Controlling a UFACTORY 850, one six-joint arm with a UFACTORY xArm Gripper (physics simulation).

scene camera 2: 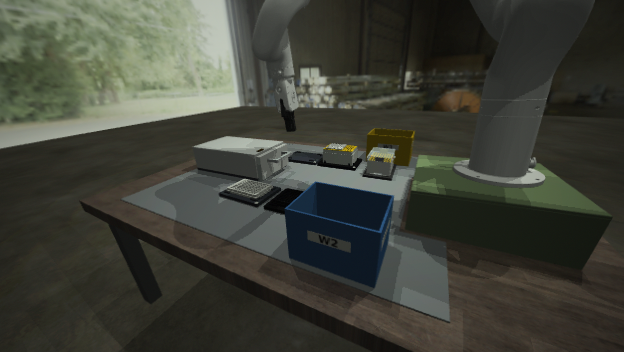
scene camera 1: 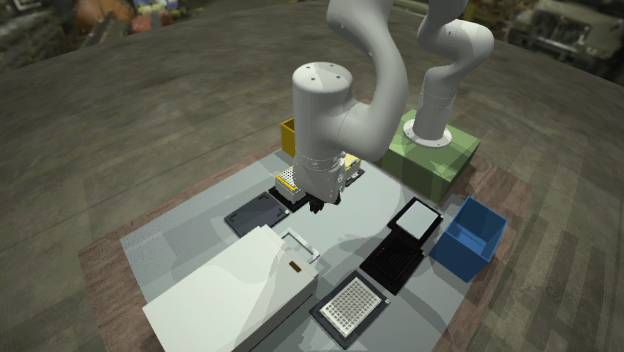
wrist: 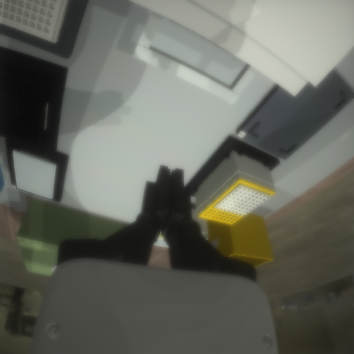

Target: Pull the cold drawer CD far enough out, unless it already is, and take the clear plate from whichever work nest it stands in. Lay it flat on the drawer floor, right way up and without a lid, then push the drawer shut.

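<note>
The white cabinet (scene camera 1: 225,295) (scene camera 2: 230,156) (wrist: 300,35) has its cold drawer shut, with the front lying against the body. The pale handle (scene camera 1: 305,243) (scene camera 2: 280,160) (wrist: 207,86) sticks out from that front. A small indicator (scene camera 1: 295,266) on top is dark brown. My gripper (scene camera 1: 316,207) (scene camera 2: 290,129) (wrist: 166,180) is shut and empty, raised above the mat and apart from the handle. The clear plate does not show in any view; the drawer's inside is hidden.
A dark nest (scene camera 1: 256,214) (wrist: 300,115) lies beside the cabinet. A white well plate (scene camera 1: 351,306) (scene camera 2: 250,189), a black nest (scene camera 1: 392,262) and a pale panel (scene camera 1: 418,220) line the other side. Tip racks (scene camera 2: 340,156) (scene camera 2: 381,162), a yellow bin (scene camera 2: 391,145) and a blue bin (scene camera 1: 467,240) (scene camera 2: 337,235) stand around.
</note>
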